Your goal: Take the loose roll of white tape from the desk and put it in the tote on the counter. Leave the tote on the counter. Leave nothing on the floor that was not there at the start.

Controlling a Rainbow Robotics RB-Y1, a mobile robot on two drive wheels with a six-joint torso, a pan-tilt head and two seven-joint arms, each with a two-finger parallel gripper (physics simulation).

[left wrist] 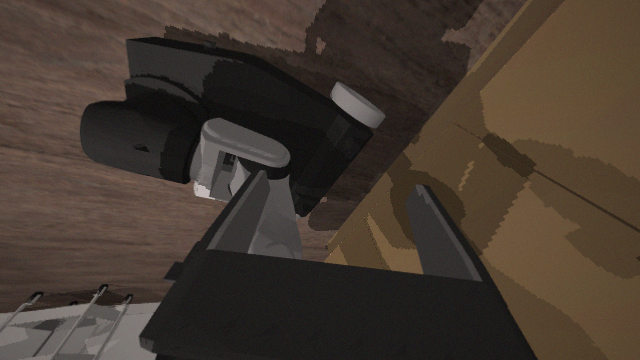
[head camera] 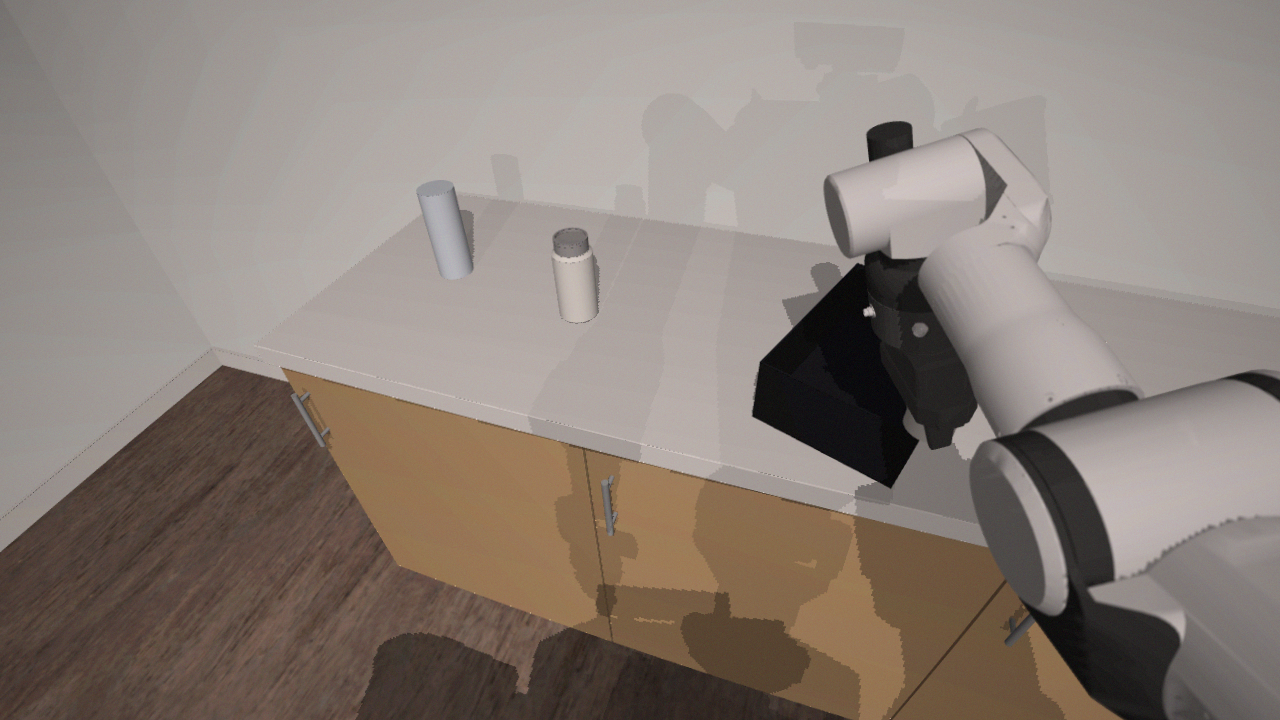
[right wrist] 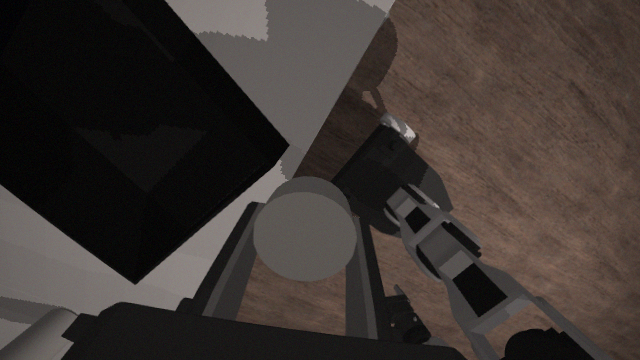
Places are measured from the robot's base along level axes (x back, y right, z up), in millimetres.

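Where they show: left gripper, between the fingertips: (left wrist: 337, 186) (right wrist: 383, 287); right gripper, between the fingertips: (head camera: 927, 424) (right wrist: 307, 220); robot's base, origin of its link: (right wrist: 359, 161).
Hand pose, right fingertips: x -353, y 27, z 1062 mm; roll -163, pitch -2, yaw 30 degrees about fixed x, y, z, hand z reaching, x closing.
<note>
Each offset is from my right fingertips to the top centre of the thing. "*": to the spot under its first point. Level surfaces: height alone.
The roll of white tape @[dx -1, dy +1, dz +23 mm] (right wrist: 305, 237) shows as a pale grey disc between the fingers of my right gripper (right wrist: 307, 220) (head camera: 935, 438), which is shut on it; in the head view a sliver of the roll @[* dx +17, dy -16, dz +10 mm] (head camera: 911, 424) shows beside the fingers. The black open tote @[dx -202, dy -69, dz -51 mm] (head camera: 819, 407) (right wrist: 210, 220) stands on the counter @[dz -151 mm] (head camera: 501, 358) (right wrist: 295, 75) near its front edge. In the right wrist view the roll is beside the tote's near corner, outside its opening. The right arm hides part of the tote in the head view. My left gripper (left wrist: 337, 186) is open and empty, beside the cabinet front.
A white bottle with a grey cap @[dx -181, dy -544, dz -3 mm] (head camera: 575, 282) and a light blue cylinder @[dx -199, dy -834, dz +19 mm] (head camera: 445, 231) stand on the counter left of the tote. The wall is behind. Cabinet doors with handles (head camera: 608, 506) face the wooden floor @[dz -1062 mm] (head camera: 179, 537). The robot's dark base (left wrist: 260, 95) is beside the left gripper.
</note>
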